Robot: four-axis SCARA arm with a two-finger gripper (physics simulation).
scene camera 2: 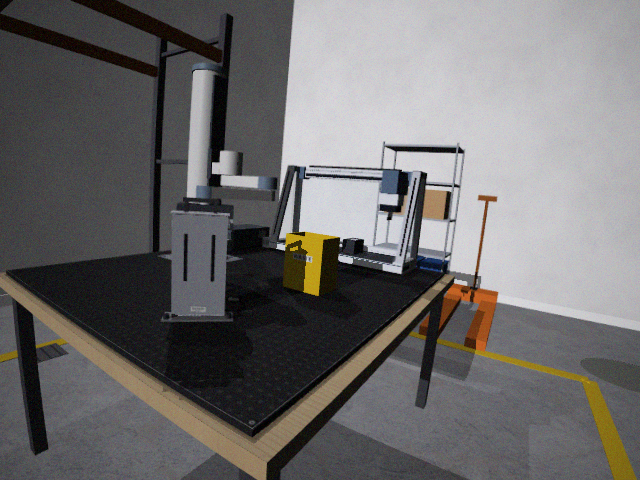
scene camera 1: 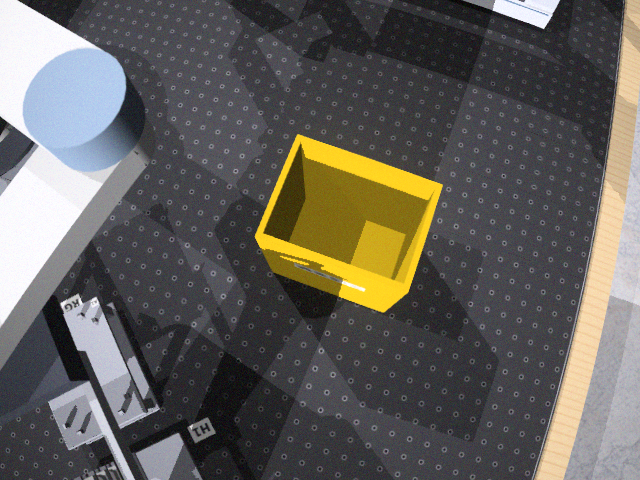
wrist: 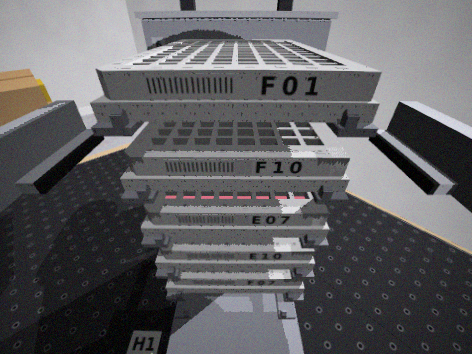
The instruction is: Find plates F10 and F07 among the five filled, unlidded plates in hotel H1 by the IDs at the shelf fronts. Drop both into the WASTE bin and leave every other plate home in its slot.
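Places are measured from the arm's base along level axes (x ahead, y left, z up), in metres.
Where they show: gripper, fingertip midpoint: (wrist: 236, 119).
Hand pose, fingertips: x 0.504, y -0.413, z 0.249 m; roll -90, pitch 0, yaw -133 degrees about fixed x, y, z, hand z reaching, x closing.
Each offset is from my fingertips to the top centre of the thing. "spot": to the spot under its first point.
Hotel H1 (wrist: 305, 32) (scene camera 2: 199, 268) holds a stack of plates, seen front-on in the wrist view. From top to bottom stand plate F01 {dx +0.017, dy -0.015, dz +0.029 m} (wrist: 240, 86), plate F10 {dx +0.017, dy -0.015, dz +0.001 m} (wrist: 245, 167), plate E07 {dx +0.017, dy -0.015, dz -0.027 m} (wrist: 245, 220), plate E10 {dx +0.017, dy -0.015, dz -0.055 m} (wrist: 240, 256) and plate F07 {dx +0.017, dy -0.015, dz -0.083 m} (wrist: 240, 283). The lowest ID is dim and partly shaded. My gripper (wrist: 236, 119) is open and empty, one finger on each side of the stack, around the F01 and F10 rows in the wrist view. Its exact height and reach are hard to tell. The yellow WASTE bin {dx +0.142, dy +0.387, dz -0.037 m} (scene camera 1: 369, 167) (scene camera 2: 330, 266) stands upright; its visible inside holds no plate.
The pinned RG station {dx -0.120, dy +0.112, dz -0.167 m} (scene camera 1: 103, 356) lies near the H1 label {spot: dx +0.043, dy +0.095, dz -0.237 m} (scene camera 1: 201, 429) (wrist: 144, 343). The arm's blue-capped joint (scene camera 1: 77, 103) hangs at upper left. A gantry machine (scene camera 2: 413, 222) stands behind the bin. A cardboard box (wrist: 17, 95) shows at left.
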